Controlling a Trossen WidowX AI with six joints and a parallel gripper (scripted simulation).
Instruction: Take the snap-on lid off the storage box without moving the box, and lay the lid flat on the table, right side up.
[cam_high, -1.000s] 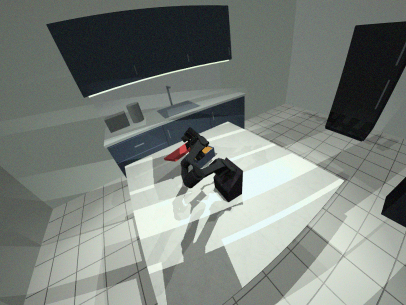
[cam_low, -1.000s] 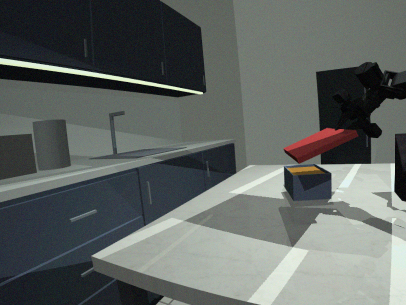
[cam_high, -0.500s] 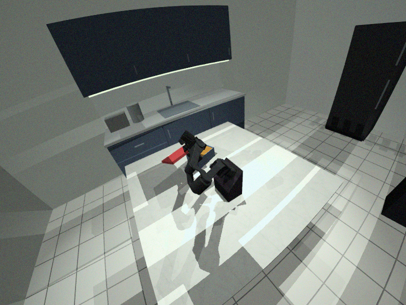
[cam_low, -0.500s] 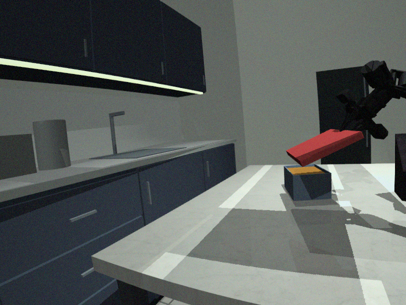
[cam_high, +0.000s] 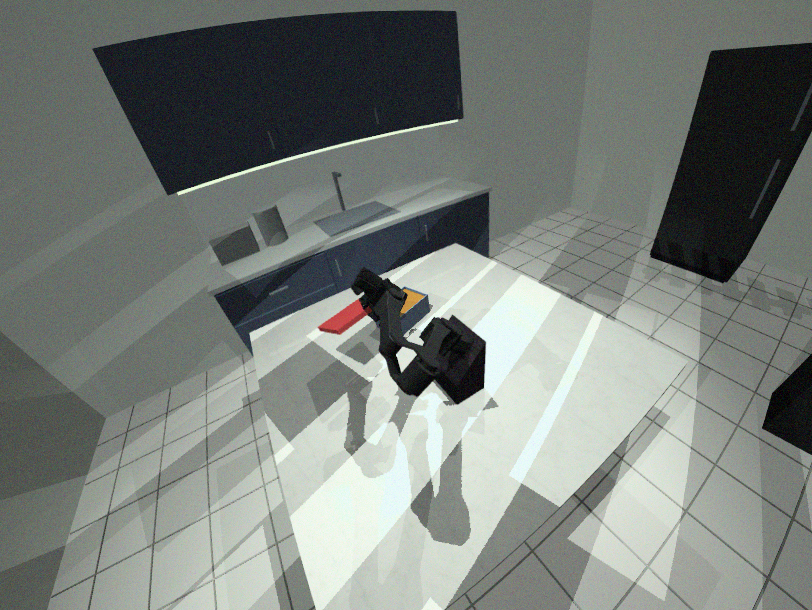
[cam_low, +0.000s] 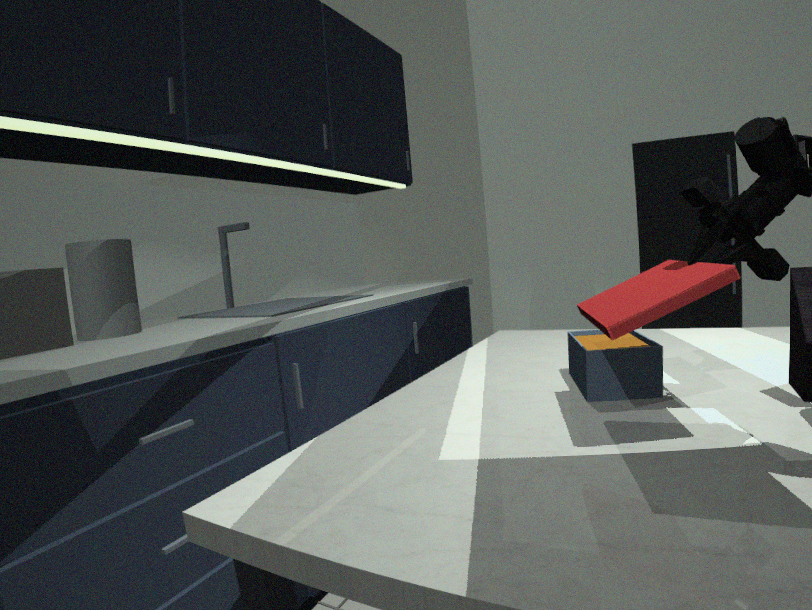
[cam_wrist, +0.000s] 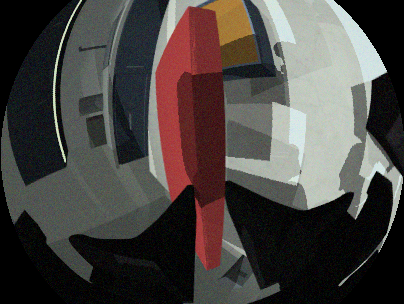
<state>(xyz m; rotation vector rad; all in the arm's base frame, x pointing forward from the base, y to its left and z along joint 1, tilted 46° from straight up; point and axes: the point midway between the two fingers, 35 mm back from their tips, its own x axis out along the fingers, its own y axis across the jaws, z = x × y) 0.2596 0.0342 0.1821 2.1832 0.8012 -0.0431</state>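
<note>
My gripper tip is now 7 cm short of the red lid, 2 cm to the right of it and 3 cm above it. Round my gripper tip: storage box (13 cm ahead, 20 cm to the right, 18 cm below).
</note>
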